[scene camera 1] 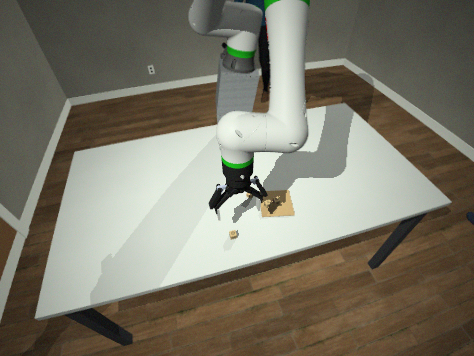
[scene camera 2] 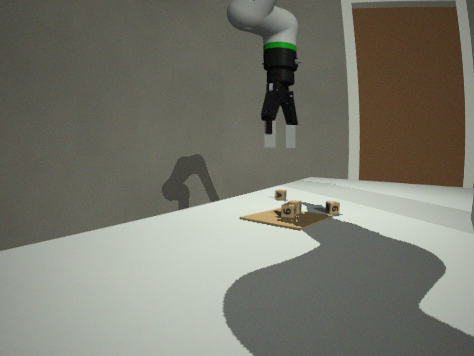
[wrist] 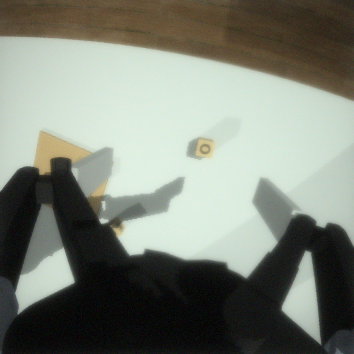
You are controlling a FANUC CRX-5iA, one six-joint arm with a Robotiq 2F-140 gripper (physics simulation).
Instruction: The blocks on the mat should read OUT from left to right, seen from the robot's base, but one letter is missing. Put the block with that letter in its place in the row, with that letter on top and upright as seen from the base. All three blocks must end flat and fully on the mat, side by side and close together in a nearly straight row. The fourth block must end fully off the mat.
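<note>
A small wooden block lies off the mat, with an O on top in the wrist view. Another loose block is off the mat on its base side, partly hidden by the gripper in the wrist view; its top letter is unreadable. Two blocks, one and another, stand close together on the tan mat; their top letters are unreadable. My gripper is open and empty, high above the table.
The white table carries the mat and blocks, with arm shadows across it. The grey robot pedestal stands behind the table. The table's far edge crosses the top of the wrist view, with wooden floor beyond.
</note>
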